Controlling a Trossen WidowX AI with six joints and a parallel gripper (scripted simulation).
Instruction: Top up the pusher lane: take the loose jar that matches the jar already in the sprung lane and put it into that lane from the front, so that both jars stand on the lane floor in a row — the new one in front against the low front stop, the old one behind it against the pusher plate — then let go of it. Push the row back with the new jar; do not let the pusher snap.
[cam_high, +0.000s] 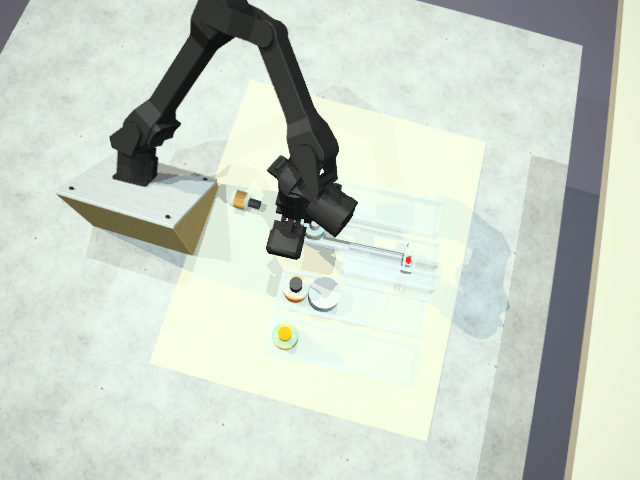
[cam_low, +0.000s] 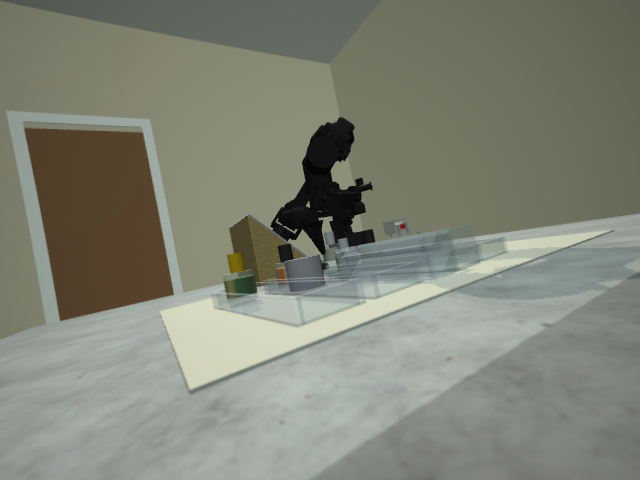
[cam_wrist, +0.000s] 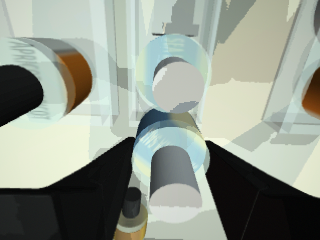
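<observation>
Now: gripper tip 120 mm to the left of the grey puck, 90 mm short of it and 20 mm above it. From my gripper tip the other things lie so: sprung lane (180 mm ahead, 30 mm below, 20 mm to the right); red mark (230 mm ahead, 30 mm to the right, 20 mm above).
</observation>
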